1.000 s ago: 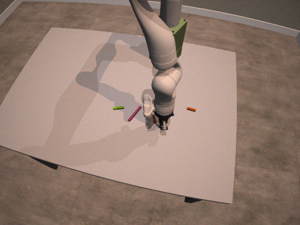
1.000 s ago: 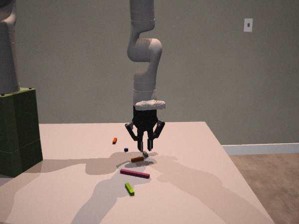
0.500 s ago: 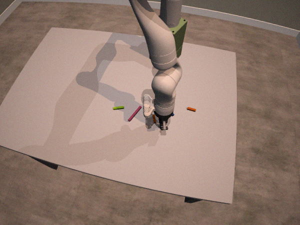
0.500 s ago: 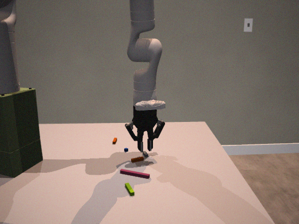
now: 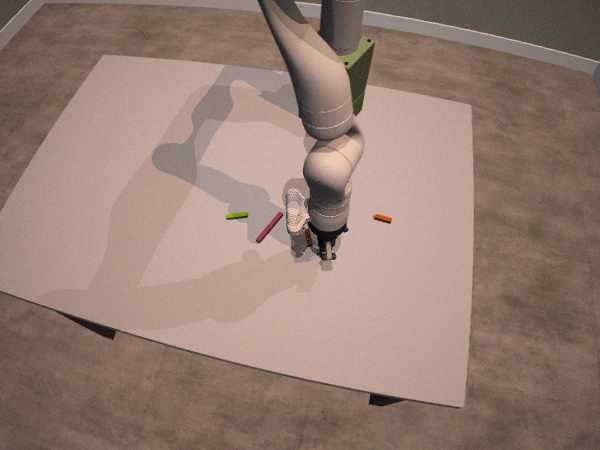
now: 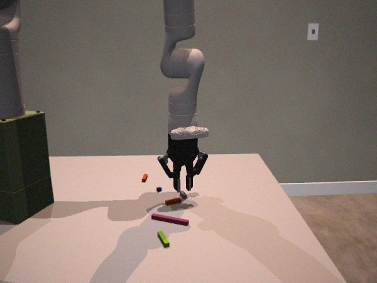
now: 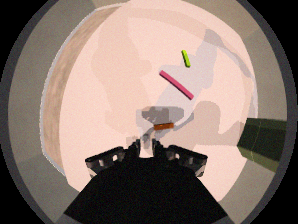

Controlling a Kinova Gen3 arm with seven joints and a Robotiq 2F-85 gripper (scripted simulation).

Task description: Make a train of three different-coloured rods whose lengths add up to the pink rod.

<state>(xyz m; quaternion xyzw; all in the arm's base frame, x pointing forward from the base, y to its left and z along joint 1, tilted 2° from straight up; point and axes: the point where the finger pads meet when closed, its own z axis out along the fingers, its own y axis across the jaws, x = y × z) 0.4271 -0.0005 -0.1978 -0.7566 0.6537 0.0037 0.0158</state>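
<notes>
My hand is 3 cm above the grey rod. From my hand the other things lie so: pink rod: 13 cm to the right, 5 cm behind, 3 cm below; then lime rod: 21 cm to the right, 8 cm behind, 3 cm below; then blue rod: 6 cm behind, 5 cm to the left, 3 cm below.
</notes>
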